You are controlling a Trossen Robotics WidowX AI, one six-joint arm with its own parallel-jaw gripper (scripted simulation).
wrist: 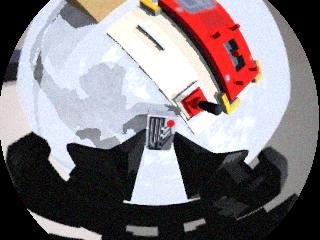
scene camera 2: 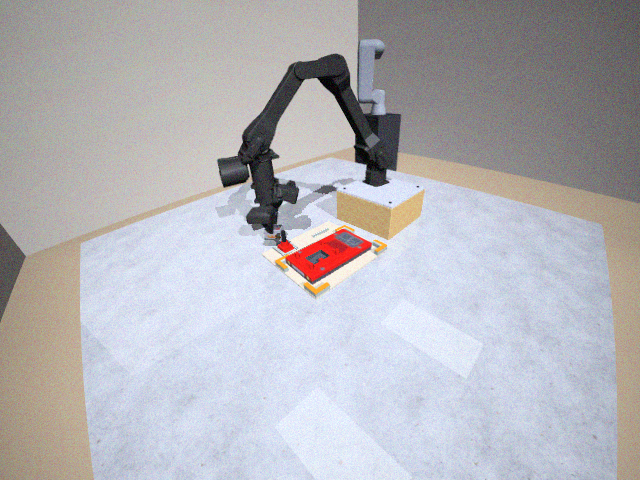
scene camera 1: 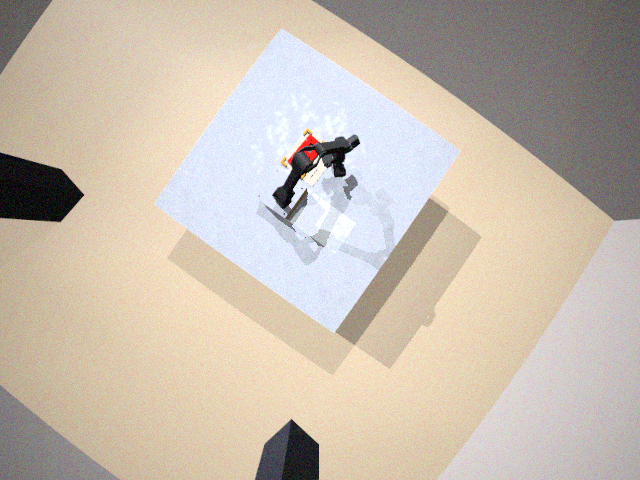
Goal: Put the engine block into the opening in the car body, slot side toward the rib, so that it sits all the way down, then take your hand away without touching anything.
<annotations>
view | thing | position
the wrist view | gripper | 159,133
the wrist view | engine block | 161,125
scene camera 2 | gripper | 273,229
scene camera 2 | red car body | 320,259
</annotations>
